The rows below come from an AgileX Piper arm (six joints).
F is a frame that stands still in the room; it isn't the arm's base.
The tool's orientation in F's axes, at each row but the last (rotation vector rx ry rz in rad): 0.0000, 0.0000, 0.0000; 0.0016, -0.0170, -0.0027; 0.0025, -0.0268, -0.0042; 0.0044, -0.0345, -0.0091; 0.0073, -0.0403, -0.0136; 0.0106, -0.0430, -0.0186; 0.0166, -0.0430, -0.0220; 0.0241, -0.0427, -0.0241; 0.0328, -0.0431, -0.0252; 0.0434, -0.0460, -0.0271
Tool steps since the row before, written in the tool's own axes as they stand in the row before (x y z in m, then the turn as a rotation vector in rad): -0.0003, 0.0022, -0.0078, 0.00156, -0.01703, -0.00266; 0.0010, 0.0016, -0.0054, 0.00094, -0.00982, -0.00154; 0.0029, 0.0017, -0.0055, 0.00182, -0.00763, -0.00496; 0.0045, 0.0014, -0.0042, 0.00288, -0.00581, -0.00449; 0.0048, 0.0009, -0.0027, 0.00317, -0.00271, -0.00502; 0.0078, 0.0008, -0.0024, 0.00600, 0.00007, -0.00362; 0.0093, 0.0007, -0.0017, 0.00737, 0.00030, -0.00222; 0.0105, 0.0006, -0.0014, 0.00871, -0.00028, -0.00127; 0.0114, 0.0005, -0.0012, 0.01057, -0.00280, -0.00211; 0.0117, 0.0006, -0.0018, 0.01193, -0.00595, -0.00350
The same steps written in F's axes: -0.0003, 0.0022, -0.0078, 0.00156, -0.01703, -0.00266; 0.0011, 0.0016, -0.0054, 0.00094, -0.00982, -0.00154; 0.0031, 0.0017, -0.0054, 0.00192, -0.00763, -0.00493; 0.0047, 0.0014, -0.0040, 0.00298, -0.00582, -0.00441; 0.0049, 0.0009, -0.0025, 0.00333, -0.00272, -0.00491; 0.0079, 0.0007, -0.0021, 0.00615, -0.00001, -0.00336; 0.0094, 0.0005, -0.0013, 0.00746, 0.00017, -0.00190; 0.0106, 0.0004, -0.0009, 0.00875, -0.00046, -0.00091; 0.0115, 0.0002, -0.0007, 0.01058, -0.00300, -0.00175; 0.0118, 0.0003, -0.0012, 0.01192, -0.00613, -0.00321
